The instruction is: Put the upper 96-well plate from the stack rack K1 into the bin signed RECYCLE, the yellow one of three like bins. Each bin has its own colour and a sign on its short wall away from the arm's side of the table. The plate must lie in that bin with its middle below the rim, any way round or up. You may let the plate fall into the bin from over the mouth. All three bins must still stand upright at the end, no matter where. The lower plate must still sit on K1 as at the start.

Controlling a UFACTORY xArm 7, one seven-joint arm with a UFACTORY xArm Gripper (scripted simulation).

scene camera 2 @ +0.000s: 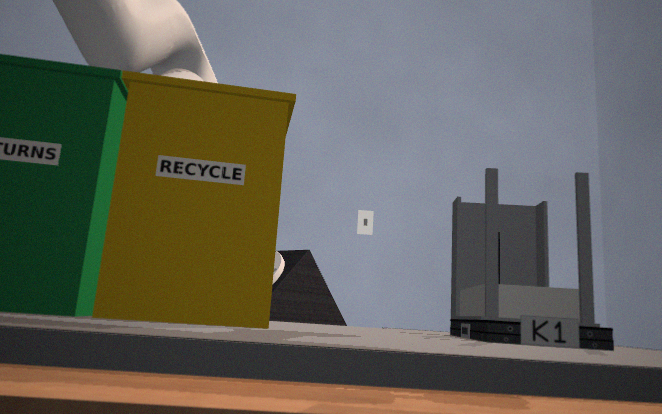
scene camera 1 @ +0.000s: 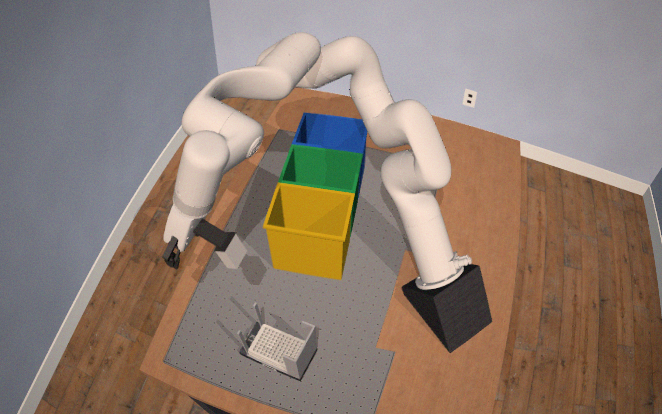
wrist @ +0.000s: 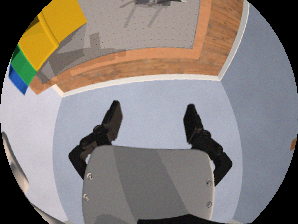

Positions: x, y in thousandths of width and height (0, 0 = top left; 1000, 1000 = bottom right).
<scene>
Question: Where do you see a green bin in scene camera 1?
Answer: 499, 409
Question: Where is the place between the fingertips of the gripper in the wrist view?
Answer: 515, 493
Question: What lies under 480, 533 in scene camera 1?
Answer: A yellow bin.
</scene>
